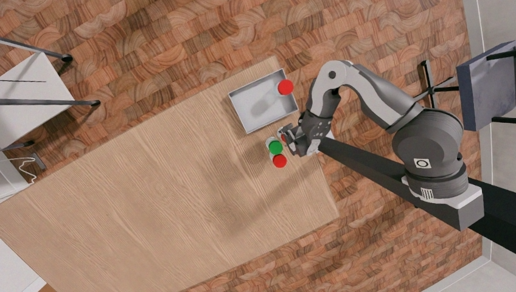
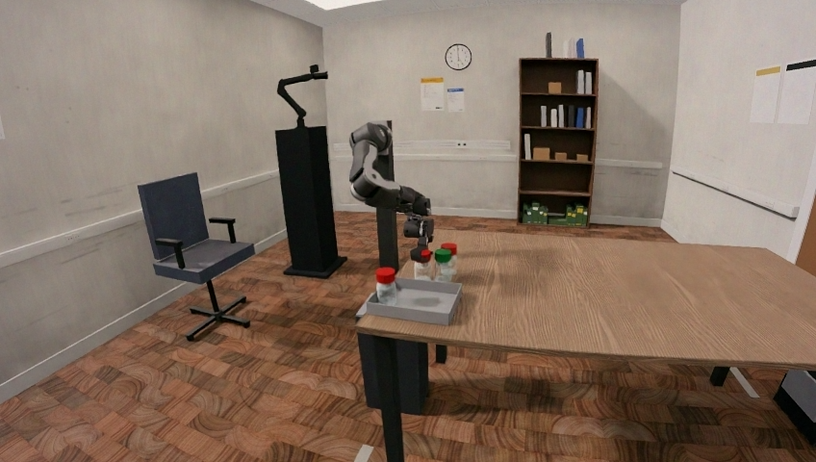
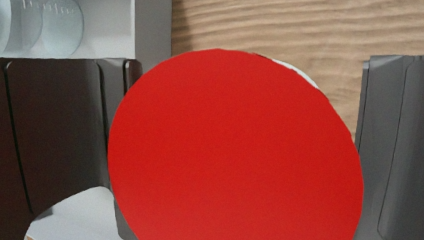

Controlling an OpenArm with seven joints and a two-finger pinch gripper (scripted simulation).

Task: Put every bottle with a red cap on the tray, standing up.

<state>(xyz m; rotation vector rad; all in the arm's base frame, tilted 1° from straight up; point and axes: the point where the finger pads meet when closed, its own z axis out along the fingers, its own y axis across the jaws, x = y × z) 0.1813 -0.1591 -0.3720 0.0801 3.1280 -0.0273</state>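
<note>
Right now the green-capped bottle is 60 mm ahead of my hand, 50 mm below it and 10 mm to the left of it. From my hand the other things lie so: grey tray: 160 mm to the right, 80 mm below, 10 mm ahead.
</note>
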